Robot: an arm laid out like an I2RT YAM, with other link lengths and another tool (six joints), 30 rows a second.
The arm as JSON. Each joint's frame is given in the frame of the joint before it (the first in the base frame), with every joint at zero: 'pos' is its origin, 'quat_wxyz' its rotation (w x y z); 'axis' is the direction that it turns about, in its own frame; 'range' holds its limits. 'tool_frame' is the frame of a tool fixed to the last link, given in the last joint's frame.
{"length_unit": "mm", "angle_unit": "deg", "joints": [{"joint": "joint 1", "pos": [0.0, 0.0, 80.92], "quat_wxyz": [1.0, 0.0, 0.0, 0.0], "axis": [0.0, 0.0, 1.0], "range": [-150.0, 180.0]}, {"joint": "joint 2", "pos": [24.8, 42.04, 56.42], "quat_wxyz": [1.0, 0.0, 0.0, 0.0], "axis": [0.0, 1.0, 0.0], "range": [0.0, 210.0]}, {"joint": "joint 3", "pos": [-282.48, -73.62, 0.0], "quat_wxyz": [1.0, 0.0, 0.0, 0.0], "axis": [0.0, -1.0, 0.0], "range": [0.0, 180.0]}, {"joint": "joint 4", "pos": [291.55, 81.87, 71.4], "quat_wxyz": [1.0, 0.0, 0.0, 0.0], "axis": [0.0, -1.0, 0.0], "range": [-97.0, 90.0]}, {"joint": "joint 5", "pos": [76.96, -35.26, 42.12], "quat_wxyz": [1.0, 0.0, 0.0, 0.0], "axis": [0.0, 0.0, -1.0], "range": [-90.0, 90.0]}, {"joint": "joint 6", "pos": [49.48, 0.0, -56.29], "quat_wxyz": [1.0, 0.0, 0.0, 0.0], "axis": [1.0, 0.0, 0.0], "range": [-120.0, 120.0]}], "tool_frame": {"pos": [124.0, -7.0, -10.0], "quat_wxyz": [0.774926, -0.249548, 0.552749, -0.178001]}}
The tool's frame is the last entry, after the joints.
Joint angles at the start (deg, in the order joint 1, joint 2, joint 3, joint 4, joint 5, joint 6):
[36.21 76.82 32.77 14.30 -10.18 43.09]
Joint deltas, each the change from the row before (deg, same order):
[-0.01 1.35 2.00 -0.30 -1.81 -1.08]
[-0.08 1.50 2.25 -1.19 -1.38 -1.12]
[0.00 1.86 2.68 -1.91 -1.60 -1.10]
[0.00 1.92 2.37 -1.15 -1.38 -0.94]
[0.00 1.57 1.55 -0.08 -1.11 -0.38]
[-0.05 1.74 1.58 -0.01 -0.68 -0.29]
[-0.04 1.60 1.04 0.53 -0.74 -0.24]
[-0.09 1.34 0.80 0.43 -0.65 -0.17]
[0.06 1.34 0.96 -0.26 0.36 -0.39]
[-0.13 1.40 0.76 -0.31 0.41 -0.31]
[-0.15 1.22 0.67 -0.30 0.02 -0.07]
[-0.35 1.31 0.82 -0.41 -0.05 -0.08]
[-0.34 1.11 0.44 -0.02 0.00 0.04]
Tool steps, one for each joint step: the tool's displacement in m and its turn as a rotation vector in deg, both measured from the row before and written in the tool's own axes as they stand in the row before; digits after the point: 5 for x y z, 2 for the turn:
[-0.00667 0.00544 0.00745 -2.10 -0.13 -0.48]
[-0.00454 0.00295 0.00701 -1.51 0.55 -0.52]
[-0.00283 0.00360 0.00752 -1.70 1.18 -0.30]
[-0.00265 0.00255 0.00793 -1.51 0.76 -0.28]
[-0.00196 0.00179 0.00683 -1.16 0.15 0.03]
[-0.00120 -0.00032 0.00731 -0.66 0.18 0.00]
[0.00069 -0.00016 0.00640 -0.73 0.05 0.03]
[0.00132 -0.00062 0.00503 -0.57 0.11 0.10]
[0.00279 -0.00253 0.00455 0.24 0.60 -0.30]
[0.00504 -0.00434 0.00364 0.53 0.86 -0.11]
[0.00448 -0.00299 0.00312 0.25 0.77 0.21]
[0.00404 -0.00457 0.00326 0.37 0.78 0.29]
[0.00440 -0.00443 0.00250 0.42 0.58 0.33]

